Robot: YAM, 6 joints.
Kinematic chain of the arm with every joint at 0, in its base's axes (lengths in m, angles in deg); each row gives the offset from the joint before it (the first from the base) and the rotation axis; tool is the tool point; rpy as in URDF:
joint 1: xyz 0 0 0.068 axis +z
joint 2: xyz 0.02 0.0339 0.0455 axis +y
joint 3: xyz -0.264 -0.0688 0 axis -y
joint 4: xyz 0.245 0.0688 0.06 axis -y
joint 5: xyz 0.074 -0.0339 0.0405 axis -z
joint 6: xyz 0.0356 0 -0.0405 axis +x
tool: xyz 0 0 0 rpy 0 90 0
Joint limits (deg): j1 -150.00..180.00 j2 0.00..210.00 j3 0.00..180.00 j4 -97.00..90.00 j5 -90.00..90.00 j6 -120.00..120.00
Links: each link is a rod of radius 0.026 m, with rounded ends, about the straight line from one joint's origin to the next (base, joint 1, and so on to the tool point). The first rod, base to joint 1, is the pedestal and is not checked.
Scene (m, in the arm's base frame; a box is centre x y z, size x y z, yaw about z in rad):
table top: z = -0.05
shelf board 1: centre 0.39 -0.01 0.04 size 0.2 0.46 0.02 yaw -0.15
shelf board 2: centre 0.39 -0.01 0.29 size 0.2 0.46 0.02 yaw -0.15
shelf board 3: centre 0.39 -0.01 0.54 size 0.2 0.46 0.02 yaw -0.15
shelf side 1: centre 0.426 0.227 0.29 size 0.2 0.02 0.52 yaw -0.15
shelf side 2: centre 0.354 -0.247 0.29 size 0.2 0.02 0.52 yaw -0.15
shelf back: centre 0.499 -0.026 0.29 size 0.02 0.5 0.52 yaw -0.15
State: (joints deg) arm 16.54 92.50 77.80 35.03 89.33 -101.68
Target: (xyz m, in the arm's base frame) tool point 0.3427 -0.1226 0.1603
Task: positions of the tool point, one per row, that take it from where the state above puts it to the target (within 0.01 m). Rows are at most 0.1 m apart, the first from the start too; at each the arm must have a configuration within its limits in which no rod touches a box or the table.
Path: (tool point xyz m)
1: 0.2923 0.0852 0.4083
2: 0.2372 0.0928 0.4082
3: 0.1869 0.0910 0.3989
4: 0.2193 0.0505 0.3367
5: 0.2279 -0.0028 0.2741
6: 0.2096 -0.0558 0.2143
7: 0.1673 -0.0961 0.1603
8: 0.2247 -0.1083 0.1732
9: 0.2841 -0.1173 0.1732
10: 0.3427 -0.1226 0.1603

